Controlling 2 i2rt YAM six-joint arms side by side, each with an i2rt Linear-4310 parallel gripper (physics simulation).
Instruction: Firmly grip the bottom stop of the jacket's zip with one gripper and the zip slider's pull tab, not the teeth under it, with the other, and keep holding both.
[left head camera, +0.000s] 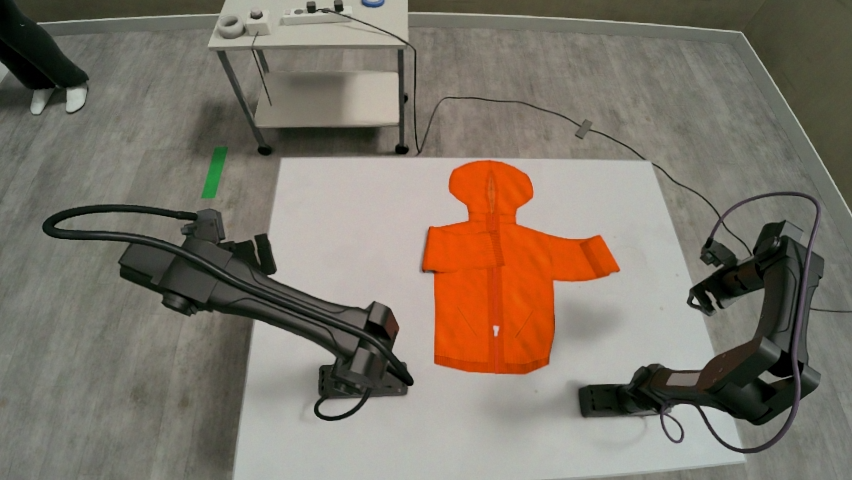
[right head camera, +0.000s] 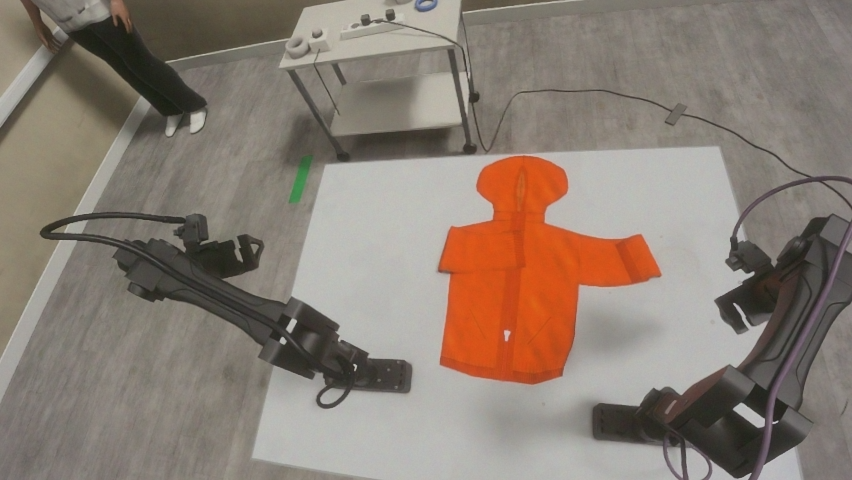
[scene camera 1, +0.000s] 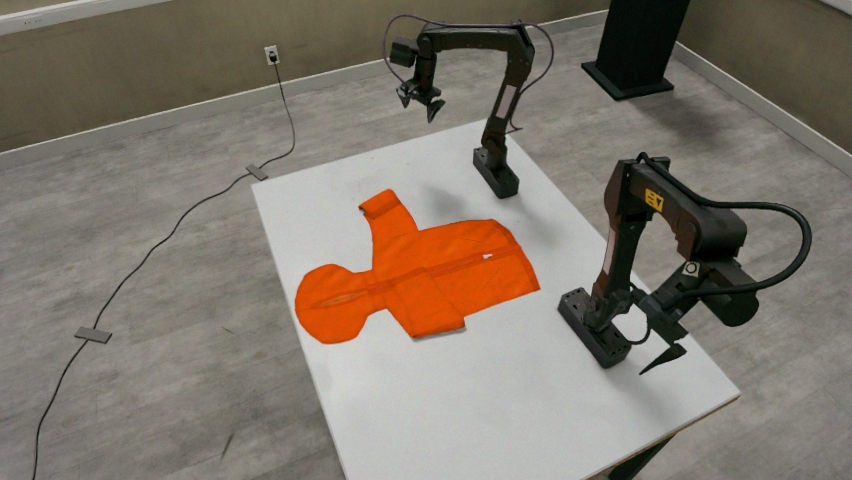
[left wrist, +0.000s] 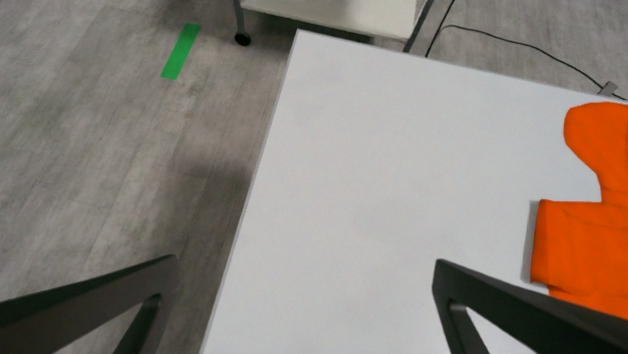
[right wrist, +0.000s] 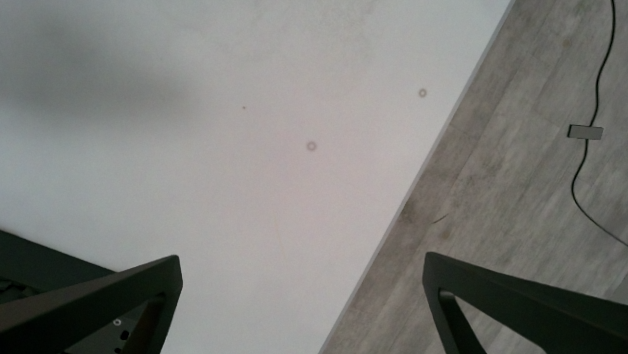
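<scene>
An orange hooded jacket (left head camera: 524, 298) (right head camera: 548, 298) (scene camera 1: 441, 238) (left wrist: 590, 245) lies flat on the white table, with one sleeve folded across its front and the other stretched out. The white pull tab (left head camera: 496, 330) (right head camera: 506, 335) (scene camera 1: 487, 255) lies on the zip a little above the hem. The bottom stop at the hem is too small to make out. My left gripper (left wrist: 306, 271) is open and empty, raised near the table's left edge in the left head camera, well away from the jacket. My right gripper (left head camera: 699, 302) (right head camera: 729, 317) (scene camera 1: 418, 113) (right wrist: 303, 268) is open and empty, raised beyond the stretched-out sleeve.
The white table (left head camera: 333, 238) (right head camera: 357, 238) (scene camera 1: 417, 417) (left wrist: 380, 175) (right wrist: 250, 200) carries both arm bases, one on either side of the jacket's hem. A wheeled cart (left head camera: 310, 38) (right head camera: 381, 53) stands behind it. A black cable (left head camera: 512, 101) (scene camera 1: 172, 232) runs over the floor.
</scene>
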